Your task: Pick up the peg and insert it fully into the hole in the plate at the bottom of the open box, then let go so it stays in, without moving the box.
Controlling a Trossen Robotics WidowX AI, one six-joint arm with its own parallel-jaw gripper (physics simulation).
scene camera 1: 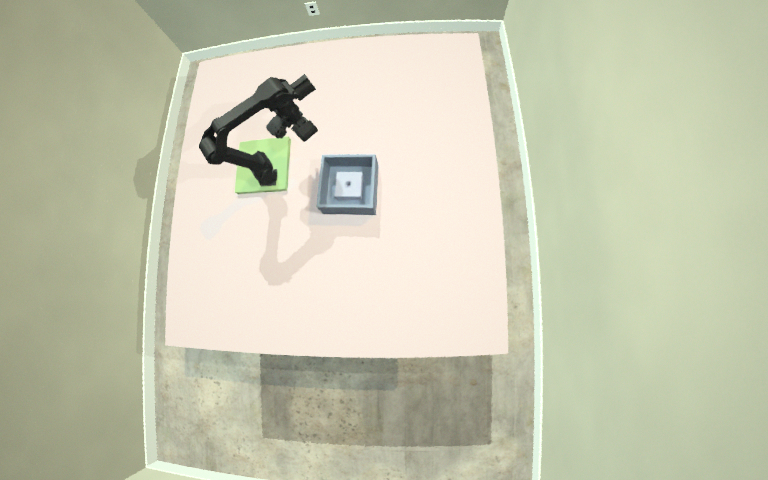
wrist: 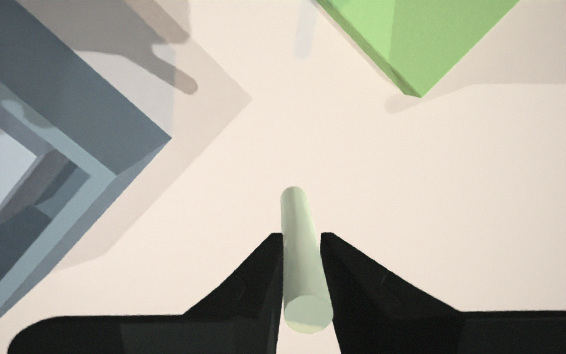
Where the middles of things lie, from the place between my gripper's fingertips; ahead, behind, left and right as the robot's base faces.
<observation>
The blue-grey box (scene camera 1: 327,203) is 16 cm ahead of my hand, 17 cm to the right of it and 11 cm below it.
</observation>
